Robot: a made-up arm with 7 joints. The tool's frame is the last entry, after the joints. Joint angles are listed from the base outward.
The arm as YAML. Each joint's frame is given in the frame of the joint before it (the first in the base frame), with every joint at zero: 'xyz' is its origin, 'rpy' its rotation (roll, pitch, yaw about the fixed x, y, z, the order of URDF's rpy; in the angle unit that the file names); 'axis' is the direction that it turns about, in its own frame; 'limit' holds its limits. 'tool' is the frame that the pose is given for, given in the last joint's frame.
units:
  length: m
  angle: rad
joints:
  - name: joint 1
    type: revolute
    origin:
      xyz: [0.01, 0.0, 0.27]
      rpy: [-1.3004, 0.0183, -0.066]
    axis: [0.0, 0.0, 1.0]
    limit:
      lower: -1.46
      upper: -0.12
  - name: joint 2
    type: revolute
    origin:
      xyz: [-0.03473, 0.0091, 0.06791]
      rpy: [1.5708, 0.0, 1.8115]
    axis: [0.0, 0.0, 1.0]
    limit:
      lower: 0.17
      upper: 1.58
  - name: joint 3
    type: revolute
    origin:
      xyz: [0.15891, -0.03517, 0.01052]
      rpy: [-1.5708, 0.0, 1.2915]
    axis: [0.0, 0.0, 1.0]
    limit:
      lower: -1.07
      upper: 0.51
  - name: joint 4
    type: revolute
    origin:
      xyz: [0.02, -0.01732, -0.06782]
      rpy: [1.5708, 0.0, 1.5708]
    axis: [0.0, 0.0, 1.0]
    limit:
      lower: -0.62
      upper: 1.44
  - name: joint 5
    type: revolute
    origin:
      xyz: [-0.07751, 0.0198, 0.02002]
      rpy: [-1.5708, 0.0, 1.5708]
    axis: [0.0, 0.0, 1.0]
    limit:
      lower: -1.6
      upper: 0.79
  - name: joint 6
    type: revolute
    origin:
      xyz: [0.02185, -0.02, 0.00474]
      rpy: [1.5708, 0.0, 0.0]
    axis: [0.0, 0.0, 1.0]
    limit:
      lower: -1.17
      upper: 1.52
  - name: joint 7
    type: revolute
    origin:
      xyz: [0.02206, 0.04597, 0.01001]
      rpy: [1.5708, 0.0, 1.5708]
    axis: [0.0, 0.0, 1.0]
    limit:
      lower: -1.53
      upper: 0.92
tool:
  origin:
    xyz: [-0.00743, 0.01, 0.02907]
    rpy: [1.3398, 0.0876, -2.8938]
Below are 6 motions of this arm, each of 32 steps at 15 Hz.
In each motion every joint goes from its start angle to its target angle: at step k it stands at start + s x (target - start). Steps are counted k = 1, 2, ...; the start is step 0. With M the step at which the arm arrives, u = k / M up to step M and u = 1 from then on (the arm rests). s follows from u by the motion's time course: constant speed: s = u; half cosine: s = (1 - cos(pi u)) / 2; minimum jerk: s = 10 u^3 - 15 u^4 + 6 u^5.
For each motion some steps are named. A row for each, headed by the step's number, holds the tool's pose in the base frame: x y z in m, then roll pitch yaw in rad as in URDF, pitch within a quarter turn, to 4 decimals.
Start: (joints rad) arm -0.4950 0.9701 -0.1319 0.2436 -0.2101 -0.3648 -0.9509
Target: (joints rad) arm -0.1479 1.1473 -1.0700 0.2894 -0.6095 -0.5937 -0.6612
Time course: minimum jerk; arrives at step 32
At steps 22, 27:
22: 0.1739 0.2187 0.1678 1.2412 -0.5064 2.0372
27: 0.1595 0.2201 0.1455 1.3864 -0.5623 1.9955

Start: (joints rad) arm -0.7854 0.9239 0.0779 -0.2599 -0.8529 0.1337 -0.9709
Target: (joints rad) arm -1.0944 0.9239 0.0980 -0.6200 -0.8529 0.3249 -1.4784
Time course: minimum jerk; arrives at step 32
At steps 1, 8, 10, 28, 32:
1: 0.1588 0.2567 0.3439 0.7795 0.3688 1.9436
8: 0.1558 0.2521 0.3489 0.7242 0.3382 1.8535
10: 0.1534 0.2486 0.3524 0.6847 0.3111 1.7898
28: 0.1175 0.2155 0.3764 0.3791 -0.1481 1.2970
32: 0.1166 0.2149 0.3766 0.3750 -0.1597 1.2903

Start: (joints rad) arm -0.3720 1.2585 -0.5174 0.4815 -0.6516 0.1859 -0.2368
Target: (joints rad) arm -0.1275 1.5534 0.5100 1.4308 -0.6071 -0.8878 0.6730
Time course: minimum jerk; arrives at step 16
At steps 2, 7, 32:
2: 0.2136 0.3011 0.2443 0.4853 -0.5203 -2.7810
7: 0.1625 0.3467 0.3274 0.4909 0.2520 -2.3938
32: 0.0460 0.3569 0.4171 1.7714 1.0780 -0.8160

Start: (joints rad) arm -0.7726 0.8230 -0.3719 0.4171 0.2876 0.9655 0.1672
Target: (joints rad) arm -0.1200 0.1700 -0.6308 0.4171 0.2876 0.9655 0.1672
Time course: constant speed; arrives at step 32
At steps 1, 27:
1: 0.2743 0.2063 0.2104 -0.0856 0.0599 -2.3563
27: 0.1679 0.0989 0.0246 -0.2094 -0.7250 -2.4816

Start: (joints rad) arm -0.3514 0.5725 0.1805 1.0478 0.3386 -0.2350 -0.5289
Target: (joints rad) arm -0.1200 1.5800 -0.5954 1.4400 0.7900 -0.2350 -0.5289
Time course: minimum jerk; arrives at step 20
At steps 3, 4, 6, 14, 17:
3: 0.1899 0.2807 0.1047 0.5739 -0.7324 -3.0033
4: 0.1898 0.2833 0.1064 0.5109 -0.7608 -2.9783
6: 0.1883 0.2925 0.1117 0.2763 -0.8506 -2.8637
14: 0.1352 0.3748 0.1691 -1.5946 -0.6485 -1.5601
17: 0.1186 0.3926 0.1955 -1.8046 -0.4507 -1.4352

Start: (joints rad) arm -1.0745 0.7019 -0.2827 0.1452 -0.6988 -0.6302 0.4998
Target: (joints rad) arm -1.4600 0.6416 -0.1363 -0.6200 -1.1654 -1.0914 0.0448
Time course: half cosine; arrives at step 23
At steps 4, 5, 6, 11, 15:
4: 0.2025 0.2146 0.3205 2.3935 0.9724 -2.3130
5: 0.1998 0.2158 0.3222 2.4781 1.0008 -2.2840
6: 0.1968 0.2173 0.3239 2.5855 1.0331 -2.2413
11: 0.1825 0.2271 0.3298 -2.7553 1.1528 -1.6977
15: 0.1783 0.2337 0.3306 -1.9366 1.0440 -1.1998

